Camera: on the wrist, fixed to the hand. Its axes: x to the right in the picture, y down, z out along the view.
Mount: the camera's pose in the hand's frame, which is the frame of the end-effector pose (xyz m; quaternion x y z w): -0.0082 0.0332 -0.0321 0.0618 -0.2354 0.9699 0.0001
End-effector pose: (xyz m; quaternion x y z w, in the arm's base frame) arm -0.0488 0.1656 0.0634 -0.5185 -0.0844 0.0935 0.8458
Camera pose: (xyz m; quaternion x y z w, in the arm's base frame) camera -0.0514 0.1507 0.0190 0.0076 -0.3096 -0.9476 0.0784
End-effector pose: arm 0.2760 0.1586 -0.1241 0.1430 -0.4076 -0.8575 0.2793
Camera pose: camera 0.3098 0.1266 -0.1182 -0.5800 -0.2575 0.2624 0.7270
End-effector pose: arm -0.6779 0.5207 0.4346 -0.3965 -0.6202 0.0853 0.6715
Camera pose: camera -0.6382 0.5243 0.4098 0.5400 -0.2317 -0.7830 0.2042
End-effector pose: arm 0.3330 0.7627 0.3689 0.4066 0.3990 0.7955 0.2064
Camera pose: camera 0.3116 0.7226 0.3803 -0.5871 0.3938 -0.0799 0.7028
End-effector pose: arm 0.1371 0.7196 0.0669 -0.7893 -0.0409 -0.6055 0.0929
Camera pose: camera 0.1104 0.6812 0.0638 -0.1766 0.7063 0.2784 0.6265
